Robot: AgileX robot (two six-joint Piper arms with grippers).
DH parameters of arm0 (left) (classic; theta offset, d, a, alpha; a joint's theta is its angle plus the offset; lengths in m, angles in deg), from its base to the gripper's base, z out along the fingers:
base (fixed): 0 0 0 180
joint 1: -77.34 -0.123 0 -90
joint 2: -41.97 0 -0.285 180
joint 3: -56.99 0 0.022 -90
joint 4: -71.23 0.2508 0 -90
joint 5: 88.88 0 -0.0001 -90
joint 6: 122.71 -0.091 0 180
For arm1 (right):
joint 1: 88.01 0.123 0 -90
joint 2: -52.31 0 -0.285 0
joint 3: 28.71 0 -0.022 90
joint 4: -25.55 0.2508 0 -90
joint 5: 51.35 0 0.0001 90
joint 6: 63.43 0.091 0 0
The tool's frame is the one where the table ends.
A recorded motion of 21 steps. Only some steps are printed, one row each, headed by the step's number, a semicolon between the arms.
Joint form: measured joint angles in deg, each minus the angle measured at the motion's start. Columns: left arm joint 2, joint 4, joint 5, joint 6, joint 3, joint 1; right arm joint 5, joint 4, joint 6, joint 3, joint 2, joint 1.
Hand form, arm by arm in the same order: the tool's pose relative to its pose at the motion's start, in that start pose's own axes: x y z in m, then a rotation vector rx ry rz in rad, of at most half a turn. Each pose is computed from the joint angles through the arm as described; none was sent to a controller.
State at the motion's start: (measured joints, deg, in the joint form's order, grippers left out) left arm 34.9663 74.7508 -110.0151 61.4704 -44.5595 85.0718; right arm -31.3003 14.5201 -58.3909 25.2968 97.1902 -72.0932
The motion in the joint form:
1: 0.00 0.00 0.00 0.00 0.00 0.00; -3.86 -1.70 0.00 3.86 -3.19 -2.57
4: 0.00 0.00 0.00 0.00 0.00 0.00; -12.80 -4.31 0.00 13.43 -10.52 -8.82
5: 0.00 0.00 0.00 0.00 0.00 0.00; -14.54 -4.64 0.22 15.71 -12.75 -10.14
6: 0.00 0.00 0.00 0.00 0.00 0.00; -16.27 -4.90 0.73 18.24 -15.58 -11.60
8: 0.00 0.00 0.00 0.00 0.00 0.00; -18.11 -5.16 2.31 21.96 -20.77 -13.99
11: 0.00 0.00 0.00 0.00 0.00 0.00; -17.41 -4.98 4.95 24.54 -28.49 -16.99
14: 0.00 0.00 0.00 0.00 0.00 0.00; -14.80 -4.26 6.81 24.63 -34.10 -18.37
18: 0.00 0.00 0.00 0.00 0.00 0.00; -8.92 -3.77 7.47 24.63 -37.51 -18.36
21: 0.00 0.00 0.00 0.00 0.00 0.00; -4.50 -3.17 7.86 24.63 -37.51 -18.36
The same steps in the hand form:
1: 0.0000 0.0000 0.0000 0.0000 0.0000 0.0000; 0.0135 -0.0040 -0.0029 0.0416 -0.0507 -0.0086
4: 0.0000 0.0000 0.0000 0.0000 0.0000 0.0000; 0.0493 -0.0084 -0.0067 0.1306 -0.1512 -0.0140
5: 0.0000 0.0000 0.0000 0.0000 0.0000 0.0000; 0.0582 -0.0084 -0.0082 0.1493 -0.1770 -0.0090
6: 0.0000 0.0000 0.0000 0.0000 0.0000 0.0000; 0.0681 -0.0080 -0.0100 0.1706 -0.2087 0.0022
8: 0.0000 0.0000 0.0000 0.0000 0.0000 0.0000; 0.0832 -0.0073 -0.0133 0.2079 -0.2618 0.0352
11: 0.0000 0.0000 0.0000 0.0000 0.0000 0.0000; 0.0946 -0.0078 -0.0206 0.2658 -0.3369 0.0950
14: 0.0000 0.0000 0.0000 0.0000 0.0000 0.0000; 0.0968 -0.0084 -0.0282 0.2994 -0.3908 0.1439
18: 0.0000 0.0000 0.0000 0.0000 0.0000 0.0000; 0.1043 -0.0084 -0.0304 0.3145 -0.3519 0.1762
21: 0.0000 0.0000 0.0000 0.0000 0.0000 0.0000; 0.1110 -0.0087 -0.0284 0.3184 -0.2785 0.2069

